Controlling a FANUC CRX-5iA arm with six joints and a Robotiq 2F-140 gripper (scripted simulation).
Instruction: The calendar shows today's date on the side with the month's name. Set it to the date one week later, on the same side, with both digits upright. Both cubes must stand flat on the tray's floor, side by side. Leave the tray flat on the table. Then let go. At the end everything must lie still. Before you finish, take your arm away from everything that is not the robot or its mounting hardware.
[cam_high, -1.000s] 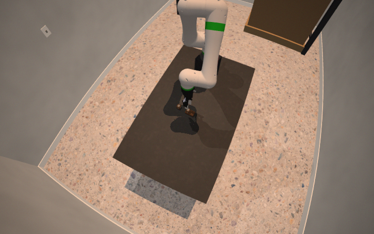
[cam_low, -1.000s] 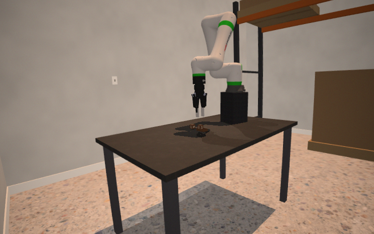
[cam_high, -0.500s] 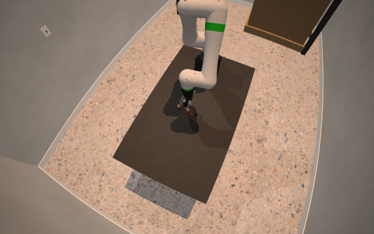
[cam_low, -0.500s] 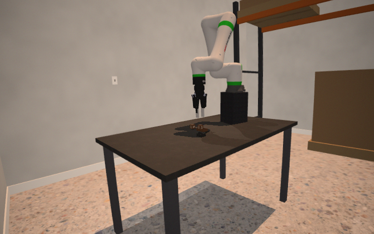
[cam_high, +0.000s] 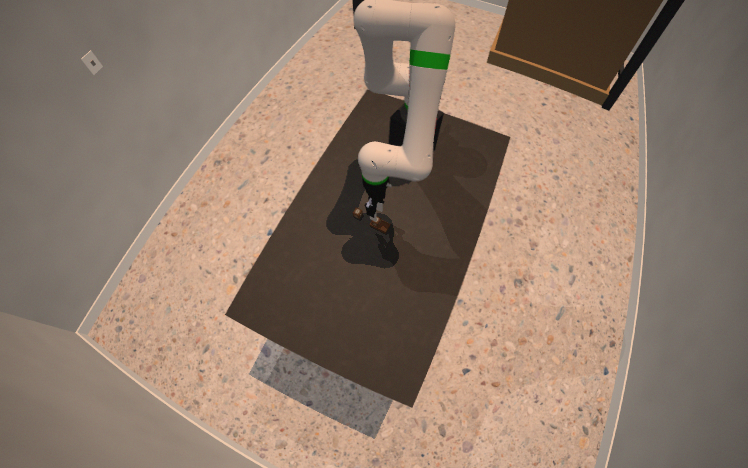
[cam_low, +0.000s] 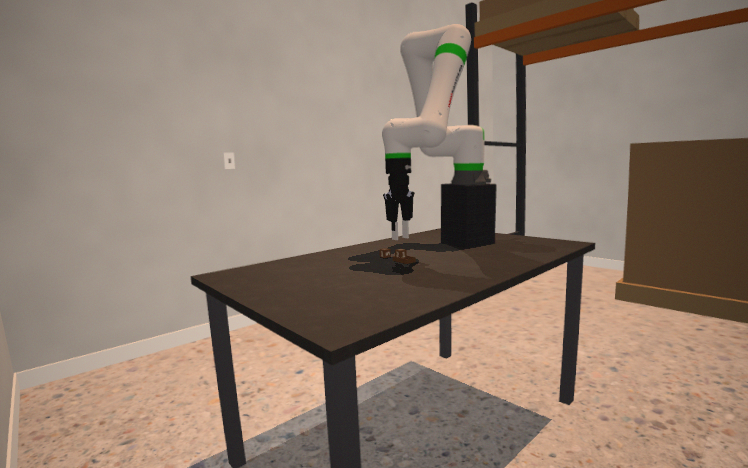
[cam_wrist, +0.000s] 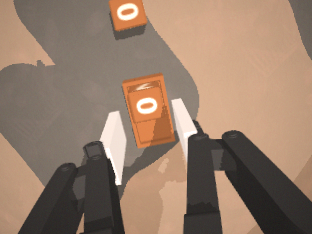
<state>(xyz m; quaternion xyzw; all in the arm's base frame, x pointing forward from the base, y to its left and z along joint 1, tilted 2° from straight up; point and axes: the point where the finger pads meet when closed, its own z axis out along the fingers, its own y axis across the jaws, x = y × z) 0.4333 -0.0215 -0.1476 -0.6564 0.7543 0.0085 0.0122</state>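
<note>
My gripper is now 10 cm above the brown tray and 2 cm to the right of it.
</note>
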